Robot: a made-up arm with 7 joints.
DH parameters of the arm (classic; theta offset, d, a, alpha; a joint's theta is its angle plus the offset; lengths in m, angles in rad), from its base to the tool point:
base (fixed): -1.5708 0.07 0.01 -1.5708
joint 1: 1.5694 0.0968 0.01 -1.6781
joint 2: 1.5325 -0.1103 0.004 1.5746
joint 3: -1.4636 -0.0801 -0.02 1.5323
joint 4: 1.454 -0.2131 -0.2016 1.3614
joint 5: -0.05 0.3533 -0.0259 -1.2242
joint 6: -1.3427 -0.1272 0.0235 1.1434
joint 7: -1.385 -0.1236 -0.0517 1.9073
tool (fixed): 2.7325 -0.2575 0 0
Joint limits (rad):
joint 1: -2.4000..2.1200
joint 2: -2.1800..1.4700
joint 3: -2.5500..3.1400
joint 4: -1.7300..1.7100
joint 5: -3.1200..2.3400
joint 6: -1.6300..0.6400
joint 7: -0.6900..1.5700
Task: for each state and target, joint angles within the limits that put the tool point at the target. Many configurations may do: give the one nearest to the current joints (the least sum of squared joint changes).
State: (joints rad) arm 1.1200 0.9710 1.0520 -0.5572 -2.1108 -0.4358 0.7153
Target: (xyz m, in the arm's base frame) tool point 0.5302 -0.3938 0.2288
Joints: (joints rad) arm 1.3559 1.2621 1.0654 -0.6485 -2.0191 -0.3396 1.0526
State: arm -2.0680 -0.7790 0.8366 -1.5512 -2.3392 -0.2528 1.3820
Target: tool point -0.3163 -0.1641 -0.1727
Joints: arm -2.4000 -1.1910 0.4363 -1.7281 -2.3791 -0.2547 1.3898
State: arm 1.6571 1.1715 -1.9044 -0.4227 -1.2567 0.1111 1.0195
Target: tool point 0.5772 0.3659 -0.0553
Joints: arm 1.7659 1.4574 -1.9055 -0.2683 -1.3172 0.0226 0.7662
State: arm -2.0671 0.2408 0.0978 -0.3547 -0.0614 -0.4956 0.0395
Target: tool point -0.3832 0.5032 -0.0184
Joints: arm -2.3751 -0.0800 0.7186 -0.3471 -0.0194 -0.2318 0.0907
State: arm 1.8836 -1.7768 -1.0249 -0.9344 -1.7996 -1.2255 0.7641
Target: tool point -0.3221 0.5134 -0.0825
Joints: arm 1.7052 -2.1800 -1.1365 -1.1678 -1.8648 -0.7222 0.8134
